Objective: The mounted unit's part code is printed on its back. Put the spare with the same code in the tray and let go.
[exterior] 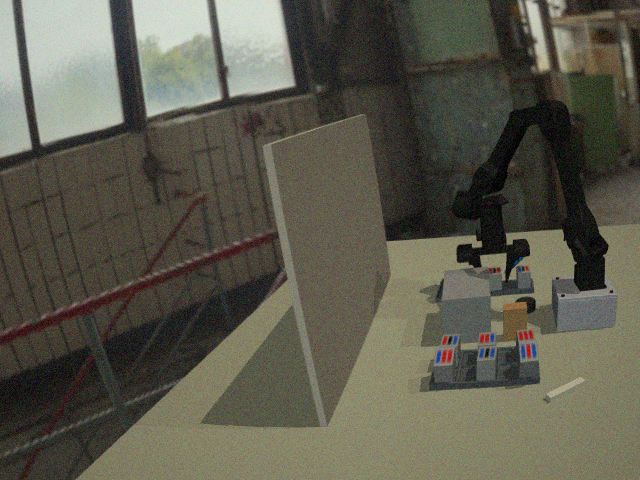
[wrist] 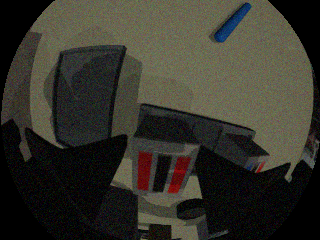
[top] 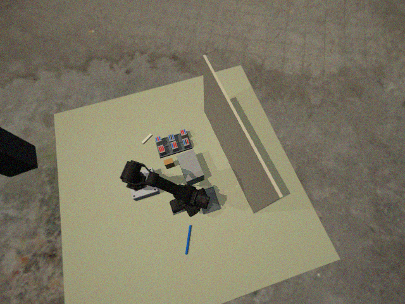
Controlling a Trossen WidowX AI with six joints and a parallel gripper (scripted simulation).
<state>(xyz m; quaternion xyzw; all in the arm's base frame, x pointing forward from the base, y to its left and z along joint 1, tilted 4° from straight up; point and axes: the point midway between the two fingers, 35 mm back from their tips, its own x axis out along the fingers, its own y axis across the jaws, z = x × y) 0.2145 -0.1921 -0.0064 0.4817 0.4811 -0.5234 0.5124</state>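
The dark tray lies 10 cm ahead of my gripper tip, 2 cm to the right of it and 1 cm below it. From my gripper tip the other things lie so: striped block 8 cm behind, 2 cm above, 1 cm to the left; then grey spare 2 cm above; then blue marker 16 cm to the right, 7 cm behind, 1 cm below.
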